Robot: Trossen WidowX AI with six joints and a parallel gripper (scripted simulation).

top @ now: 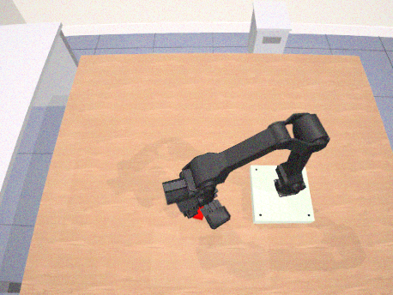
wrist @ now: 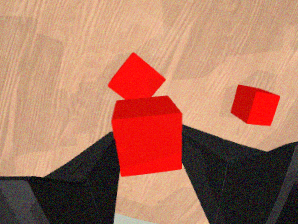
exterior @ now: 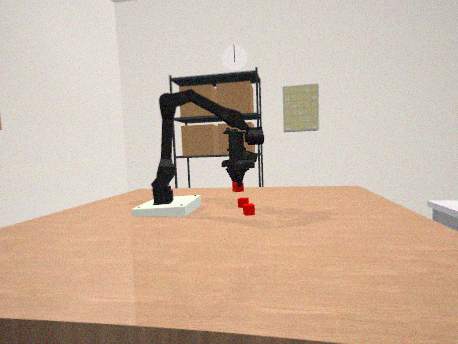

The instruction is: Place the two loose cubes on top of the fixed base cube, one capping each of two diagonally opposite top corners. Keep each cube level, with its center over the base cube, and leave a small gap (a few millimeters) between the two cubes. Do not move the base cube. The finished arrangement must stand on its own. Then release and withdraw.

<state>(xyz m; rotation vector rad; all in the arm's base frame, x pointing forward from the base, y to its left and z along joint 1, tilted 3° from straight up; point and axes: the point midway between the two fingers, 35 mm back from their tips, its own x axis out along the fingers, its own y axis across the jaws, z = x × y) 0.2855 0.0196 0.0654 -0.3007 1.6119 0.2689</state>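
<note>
Now: gripper tip 3 cm short of the red cube, 12 cm to the left of it and 6 cm above it.
</note>
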